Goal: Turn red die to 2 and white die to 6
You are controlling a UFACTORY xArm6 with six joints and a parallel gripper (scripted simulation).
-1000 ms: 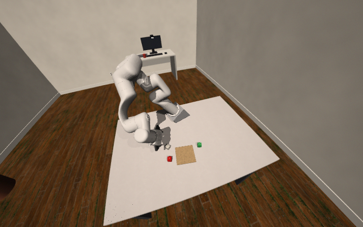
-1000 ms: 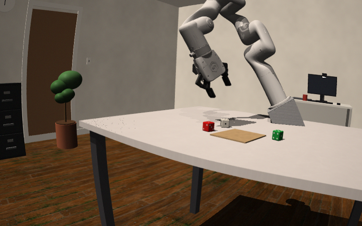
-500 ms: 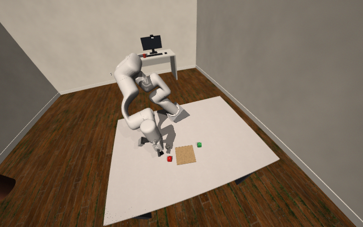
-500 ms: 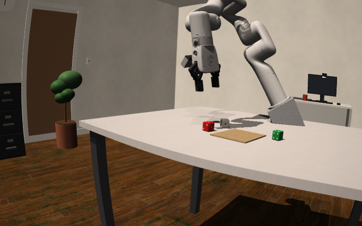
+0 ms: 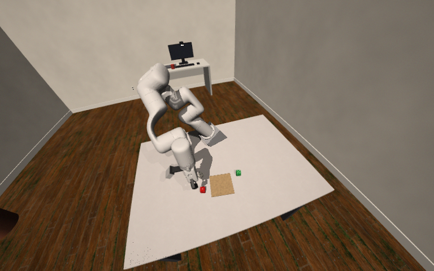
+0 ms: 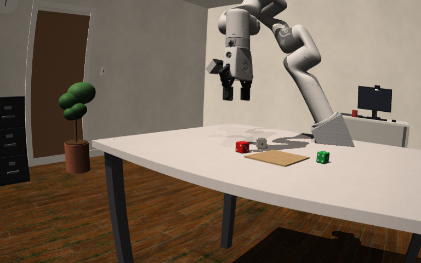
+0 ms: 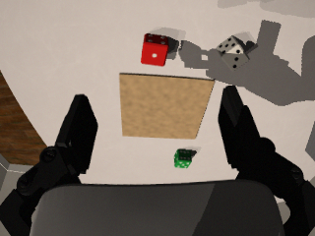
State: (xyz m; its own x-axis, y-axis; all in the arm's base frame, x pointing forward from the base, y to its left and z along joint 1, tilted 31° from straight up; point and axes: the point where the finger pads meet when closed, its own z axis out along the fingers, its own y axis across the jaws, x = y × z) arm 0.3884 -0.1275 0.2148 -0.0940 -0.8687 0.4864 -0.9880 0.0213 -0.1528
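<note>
My hand is 10 mm short of the red die, 30 mm to the right of it and 140 mm above it. Round my hand: green die: 10 mm behind, 280 mm to the left, 140 mm below; then white die: 90 mm behind, 50 mm to the left, 140 mm below; then tan mat: 10 mm ahead, 150 mm to the left, 160 mm below.
</note>
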